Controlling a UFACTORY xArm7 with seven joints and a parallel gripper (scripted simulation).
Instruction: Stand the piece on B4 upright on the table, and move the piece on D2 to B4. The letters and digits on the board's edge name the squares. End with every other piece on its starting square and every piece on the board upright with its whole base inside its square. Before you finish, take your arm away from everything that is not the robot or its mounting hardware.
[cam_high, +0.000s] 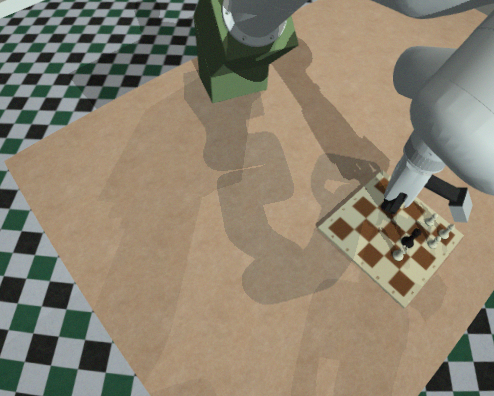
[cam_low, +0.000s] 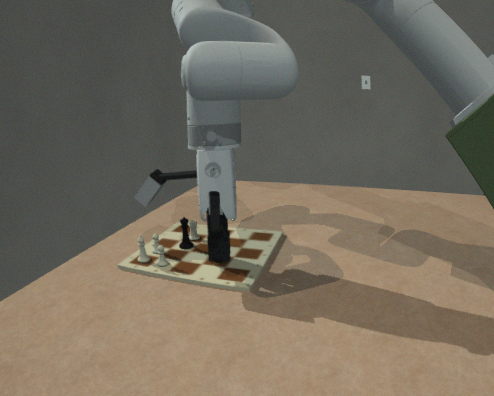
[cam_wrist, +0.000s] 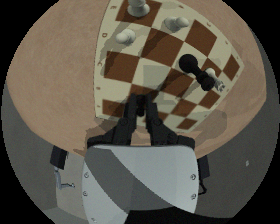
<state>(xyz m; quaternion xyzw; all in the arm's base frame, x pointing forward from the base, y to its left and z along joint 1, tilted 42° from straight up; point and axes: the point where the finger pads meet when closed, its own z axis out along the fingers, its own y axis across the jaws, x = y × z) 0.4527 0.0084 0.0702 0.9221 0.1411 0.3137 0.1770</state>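
My hand is 4 cm to the left of the chessboard, 4 cm short of it and 3 cm above it. The rest, counted from my hand: white rook-like piece (8 cm to the right, 7 cm ahead, 1 cm below); then black piece (7 cm ahead, 4 cm to the right); then black pawn (1 cm below).
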